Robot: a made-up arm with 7 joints.
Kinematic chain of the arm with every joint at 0, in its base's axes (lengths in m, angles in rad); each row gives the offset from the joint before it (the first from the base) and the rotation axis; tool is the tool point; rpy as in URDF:
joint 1: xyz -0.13 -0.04 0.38 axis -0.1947 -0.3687 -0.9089
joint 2: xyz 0 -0.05 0.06 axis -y
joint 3: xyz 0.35 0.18 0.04 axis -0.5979 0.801 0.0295
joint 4: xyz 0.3 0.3 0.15 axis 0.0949 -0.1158 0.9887
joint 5: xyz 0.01 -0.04 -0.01 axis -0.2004 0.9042 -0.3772
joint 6: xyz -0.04 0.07 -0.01 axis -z
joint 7: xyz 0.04 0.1 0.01 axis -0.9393 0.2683 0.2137
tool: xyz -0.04 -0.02 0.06 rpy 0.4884 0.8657 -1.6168
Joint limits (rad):
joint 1: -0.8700..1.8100
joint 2: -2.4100..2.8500
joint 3: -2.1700..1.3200
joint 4: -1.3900..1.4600
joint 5: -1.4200..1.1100
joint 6: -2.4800..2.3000
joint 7: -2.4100..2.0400
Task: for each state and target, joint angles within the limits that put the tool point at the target. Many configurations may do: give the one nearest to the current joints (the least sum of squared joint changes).
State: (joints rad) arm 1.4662 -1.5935 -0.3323 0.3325 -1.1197 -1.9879 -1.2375
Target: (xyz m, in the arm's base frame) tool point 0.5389 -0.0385 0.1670
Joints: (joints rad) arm 0.5937 -1.0199 -0.3624 0.2971 -1.1561 -1.9554 -1.2784
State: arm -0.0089 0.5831 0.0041 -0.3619 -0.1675 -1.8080 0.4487
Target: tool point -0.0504 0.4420 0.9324
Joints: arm -0.5415 0.7895 -0.0041 -0.2967 -0.4735 -1.7416 0.7239
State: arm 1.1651 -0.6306 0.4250 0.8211 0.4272 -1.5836 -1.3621
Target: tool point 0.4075 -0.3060 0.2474
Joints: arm 1.1863 -0.5147 1.0290 0.8208 0.1678 -1.4649 -1.6542
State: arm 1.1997 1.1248 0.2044 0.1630 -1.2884 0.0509 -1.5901
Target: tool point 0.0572 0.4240 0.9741
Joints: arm 0.8584 1.2020 -0.2223 0.4951 -1.2274 -0.0419 -1.3514
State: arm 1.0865 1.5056 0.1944 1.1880 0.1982 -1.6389 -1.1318
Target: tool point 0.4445 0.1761 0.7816
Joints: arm 0.3654 0.6519 0.7552 1.0672 0.1424 -1.5569 -1.2039
